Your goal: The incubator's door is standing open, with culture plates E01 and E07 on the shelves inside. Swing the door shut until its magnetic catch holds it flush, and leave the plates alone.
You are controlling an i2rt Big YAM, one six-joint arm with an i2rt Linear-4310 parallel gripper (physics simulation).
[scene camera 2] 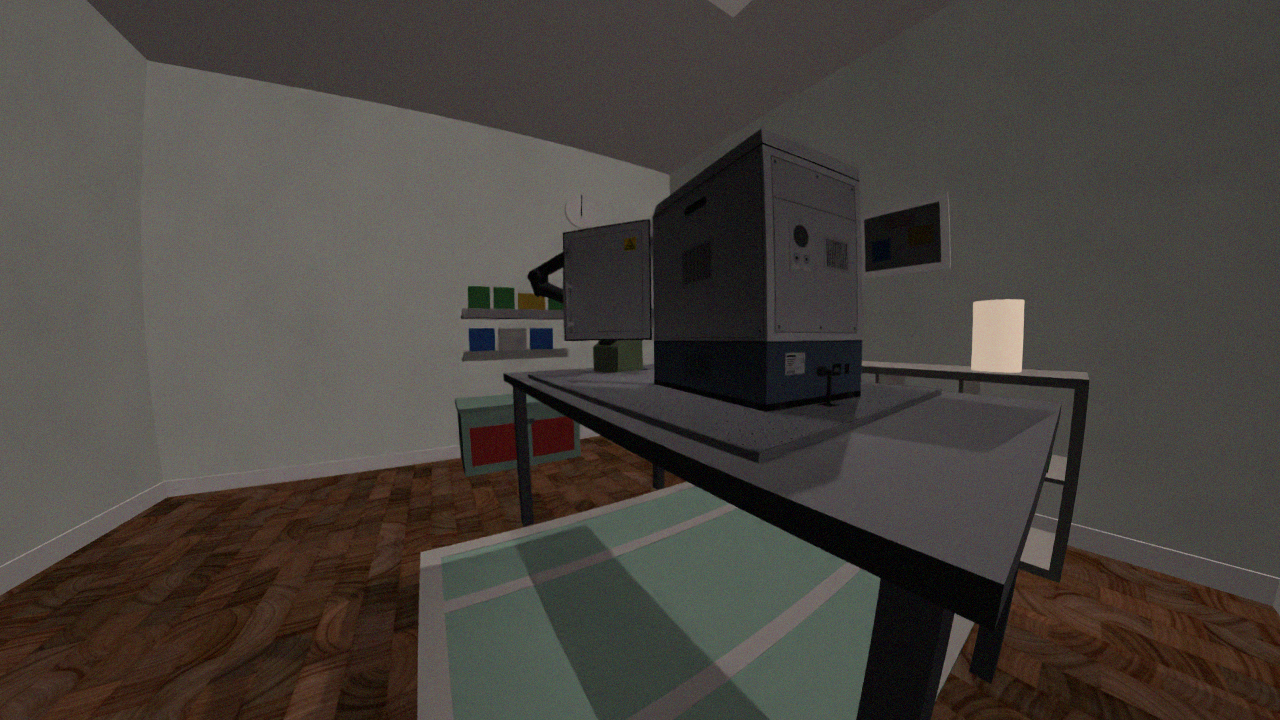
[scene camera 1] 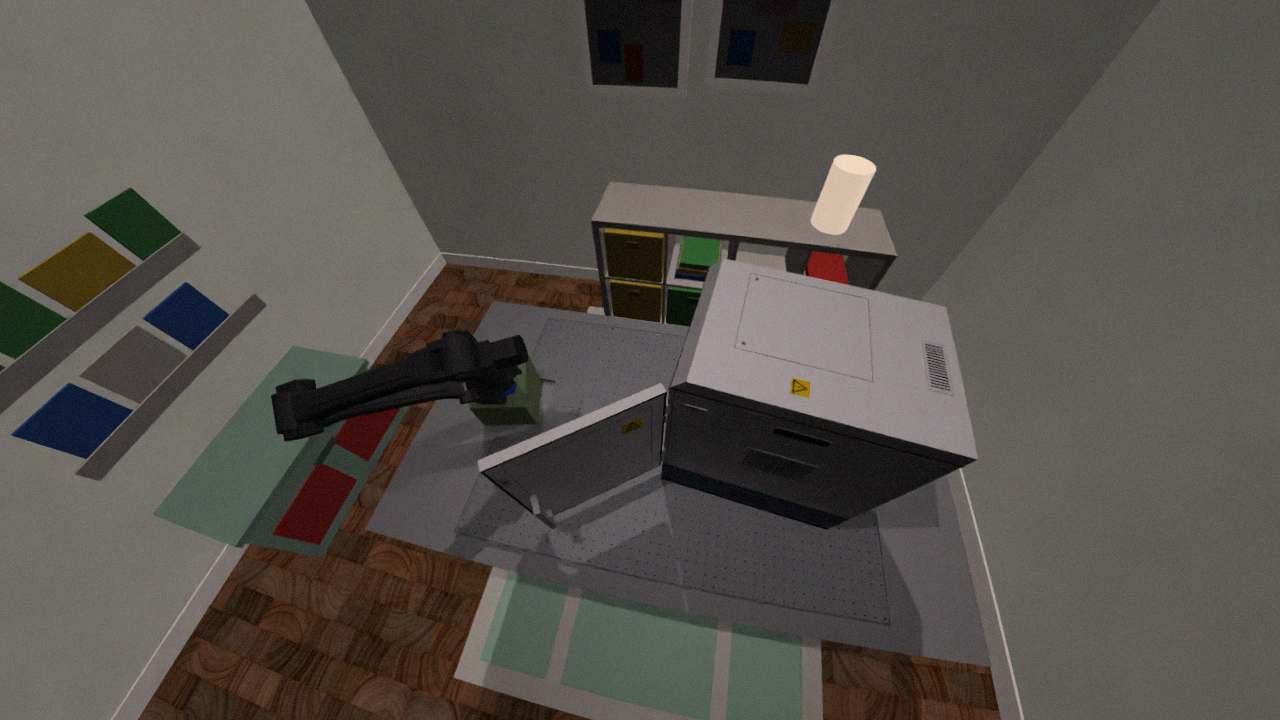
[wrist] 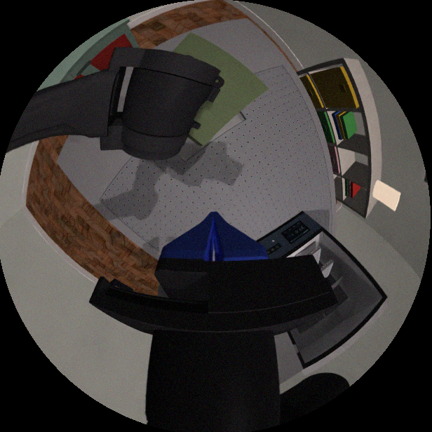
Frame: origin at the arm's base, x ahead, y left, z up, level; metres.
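Where they show: gripper, fingertip midpoint: point(scene camera 1: 512, 390).
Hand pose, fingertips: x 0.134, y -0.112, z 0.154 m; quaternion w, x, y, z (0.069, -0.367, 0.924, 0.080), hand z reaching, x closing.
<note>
Each offset is from my fingertips to the top centre of the thing. "spot": to the spot under its first point. Level surfaces: height alone.
The incubator point(scene camera 1: 805, 331) point(scene camera 2: 810, 268) point(wrist: 360, 310) stands on the table. Its door @[spot: dz +0.112, dx +0.208, dy -0.204 m] point(scene camera 1: 581, 456) point(scene camera 2: 608, 282) is wide open, angled out from the hinge edge; its outer face, with a yellow label and a handle @[spot: dz +0.036, dx +0.121, dy -0.281 m] point(scene camera 1: 539, 508), faces scene camera 1. My gripper point(scene camera 1: 509, 391) point(wrist: 213, 217) is shut and empty, blue fingertips together. It is on the inner-face side of the door, beyond its free edge in scene camera 1, and hidden behind the door in scene camera 2. The wrist view shows the open interior with pale shapes on shelves; plates E01 and E07 cannot be told apart.
The arm's green base block point(scene camera 1: 505, 411) point(scene camera 2: 613, 356) point(wrist: 232, 90) stands on the table @[dz -0.310 m] point(scene camera 2: 948, 465), behind the door from scene camera 2. A low shelf unit point(scene camera 1: 716, 204) point(wrist: 369, 100) with a glowing lamp point(scene camera 1: 843, 195) point(scene camera 2: 997, 335) point(wrist: 386, 195) stands beyond the incubator.
</note>
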